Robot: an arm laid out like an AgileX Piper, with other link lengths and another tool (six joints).
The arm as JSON. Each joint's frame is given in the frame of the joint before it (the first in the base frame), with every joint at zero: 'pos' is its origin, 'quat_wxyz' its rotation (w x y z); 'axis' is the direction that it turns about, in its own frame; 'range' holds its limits. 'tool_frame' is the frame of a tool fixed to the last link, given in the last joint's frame.
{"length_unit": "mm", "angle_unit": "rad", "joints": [
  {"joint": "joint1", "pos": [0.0, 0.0, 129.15], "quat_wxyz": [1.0, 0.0, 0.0, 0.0], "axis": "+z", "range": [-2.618, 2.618]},
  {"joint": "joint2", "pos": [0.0, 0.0, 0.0], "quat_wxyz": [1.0, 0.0, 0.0, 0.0], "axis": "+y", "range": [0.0, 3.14]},
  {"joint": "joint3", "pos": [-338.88, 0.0, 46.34], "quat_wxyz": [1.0, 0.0, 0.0, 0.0], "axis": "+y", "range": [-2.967, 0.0]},
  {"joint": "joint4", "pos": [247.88, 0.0, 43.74], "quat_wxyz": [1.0, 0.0, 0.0, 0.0], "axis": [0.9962, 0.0, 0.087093], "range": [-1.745, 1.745]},
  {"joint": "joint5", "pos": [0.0, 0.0, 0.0], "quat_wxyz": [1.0, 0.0, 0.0, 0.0], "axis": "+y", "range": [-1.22, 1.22]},
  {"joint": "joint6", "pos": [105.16, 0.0, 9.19], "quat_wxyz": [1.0, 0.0, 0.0, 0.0], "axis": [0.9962, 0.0, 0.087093], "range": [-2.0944, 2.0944]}
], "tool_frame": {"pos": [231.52, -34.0, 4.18], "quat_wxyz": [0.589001, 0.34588, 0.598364, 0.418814]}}
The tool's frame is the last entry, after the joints.
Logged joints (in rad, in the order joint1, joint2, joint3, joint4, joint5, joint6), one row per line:
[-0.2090 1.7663 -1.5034 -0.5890 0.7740 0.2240]
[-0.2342 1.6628 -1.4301 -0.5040 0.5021 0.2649]
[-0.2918 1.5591 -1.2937 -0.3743 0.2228 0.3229]
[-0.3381 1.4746 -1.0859 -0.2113 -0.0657 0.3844]
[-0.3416 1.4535 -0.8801 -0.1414 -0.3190 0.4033]
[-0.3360 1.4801 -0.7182 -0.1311 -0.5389 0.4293]
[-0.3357 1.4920 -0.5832 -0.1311 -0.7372 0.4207]
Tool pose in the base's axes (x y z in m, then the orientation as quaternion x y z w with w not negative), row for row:
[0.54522 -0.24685 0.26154 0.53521 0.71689 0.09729 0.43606]
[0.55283 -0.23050 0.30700 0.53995 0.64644 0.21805 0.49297]
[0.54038 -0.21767 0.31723 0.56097 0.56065 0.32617 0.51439]
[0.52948 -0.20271 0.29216 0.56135 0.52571 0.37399 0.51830]
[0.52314 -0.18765 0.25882 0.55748 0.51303 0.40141 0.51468]
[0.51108 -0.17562 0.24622 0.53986 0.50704 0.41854 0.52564]
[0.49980 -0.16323 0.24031 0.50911 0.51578 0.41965 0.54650]
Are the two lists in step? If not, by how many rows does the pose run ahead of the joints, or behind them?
The pose runs 1 row ahead of the joints: the pose in row i belongs to the joints in row i + 1.
